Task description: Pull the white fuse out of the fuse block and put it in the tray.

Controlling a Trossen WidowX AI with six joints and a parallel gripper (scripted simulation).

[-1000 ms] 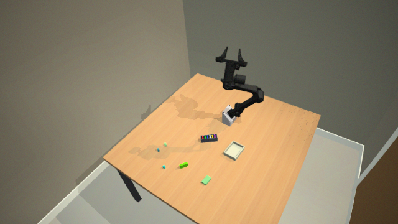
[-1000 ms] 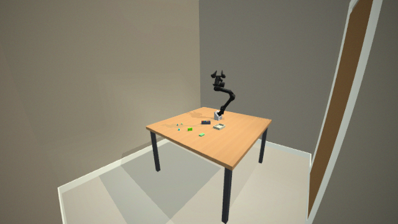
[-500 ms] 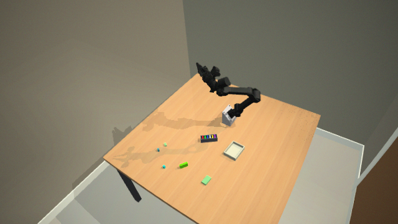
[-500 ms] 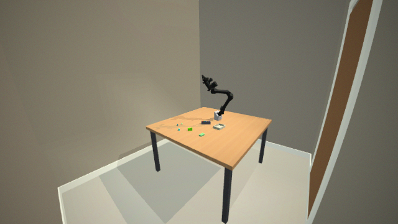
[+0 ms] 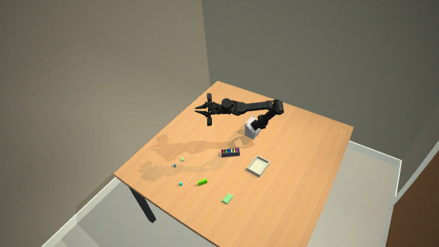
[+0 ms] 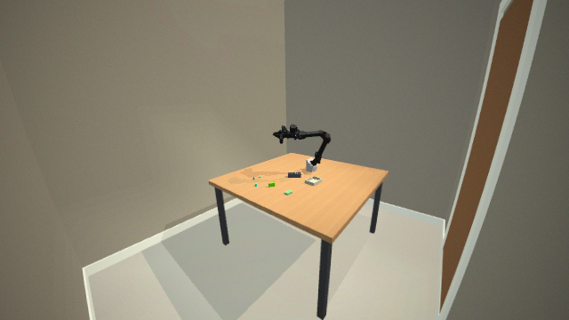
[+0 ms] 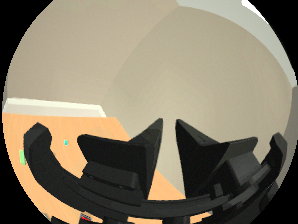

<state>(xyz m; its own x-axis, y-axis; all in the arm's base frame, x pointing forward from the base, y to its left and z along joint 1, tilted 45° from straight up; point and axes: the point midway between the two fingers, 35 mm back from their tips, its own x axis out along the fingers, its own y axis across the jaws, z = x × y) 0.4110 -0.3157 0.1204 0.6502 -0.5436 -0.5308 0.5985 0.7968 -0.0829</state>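
Now: the white fuse 140 mm behind my gripper tip, 160 mm to the left of it and 400 mm below it. From my gripper tip the other things lie so: tray 150 mm behind, 370 mm to the left, 420 mm below.
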